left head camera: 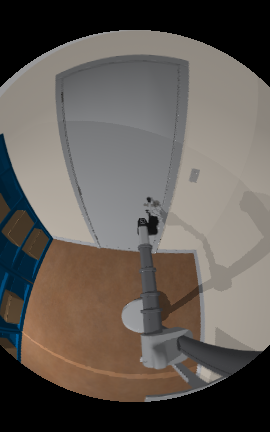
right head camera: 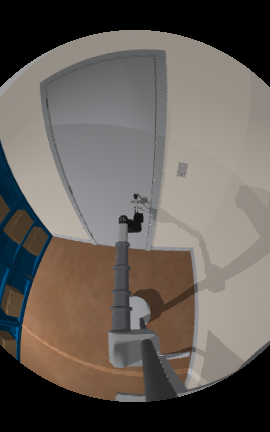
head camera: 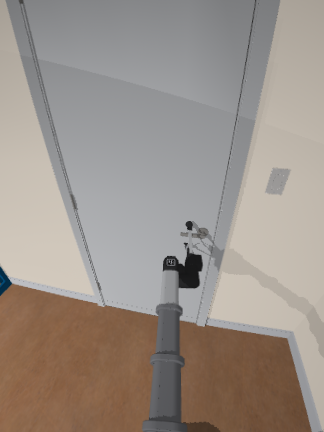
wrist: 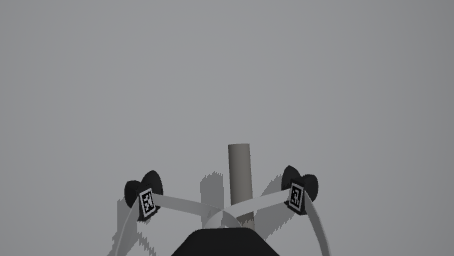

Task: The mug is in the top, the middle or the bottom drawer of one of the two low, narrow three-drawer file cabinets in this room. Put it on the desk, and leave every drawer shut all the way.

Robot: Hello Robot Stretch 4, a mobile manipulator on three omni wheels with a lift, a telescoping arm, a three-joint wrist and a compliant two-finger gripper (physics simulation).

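Frame: origin at the robot's base, x ahead, y left, z up, level; metres.
Seen in the pictures: gripper, between the fingertips: [left head camera: 147, 203] [right head camera: 135, 200] [head camera: 187, 232] [wrist: 221, 183]; robot's base, origin of its link: [left head camera: 139, 314] [right head camera: 131, 311].
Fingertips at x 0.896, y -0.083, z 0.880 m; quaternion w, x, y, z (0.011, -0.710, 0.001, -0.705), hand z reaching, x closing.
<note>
Offsets run from my fingertips to a thing's top centre. "spot": to the spot under its first point. Level surfaces: height alone.
The mug, the desk and the two file cabinets do not show in these views. My gripper [head camera: 188, 236] [left head camera: 148, 205] [right head camera: 135, 203] [wrist: 221, 183] is open, its two dark fingertips spread wide with nothing held between them. It is at a grey door [head camera: 150, 140] [left head camera: 120, 155] [right head camera: 102, 155] [wrist: 225, 75]. The door's lever handle @[spot: 0.034 m back, 0.074 m right, 0.025 m up] [head camera: 203, 233] [wrist: 239, 170] is at the right side of the door. In the wrist view the lever stands upright in the picture, between the fingertips and a little nearer the right one; its lower end is partly hidden by the fingers. The door looks shut.
A blue shelf unit [head camera: 4, 281] with brown boxes @[0.080 m back, 1.809 m left, 0.104 m down] [left head camera: 18, 227] [right head camera: 19, 226] stands at the left. A wall switch plate @[0.032 m back, 0.351 m right, 0.370 m up] [head camera: 277, 181] [left head camera: 194, 175] [right head camera: 182, 169] is right of the door. A side wall meets the door wall at the right. My arm [head camera: 167, 340] reaches out over the brown floor @[0.907 m down] [head camera: 65, 360].
</note>
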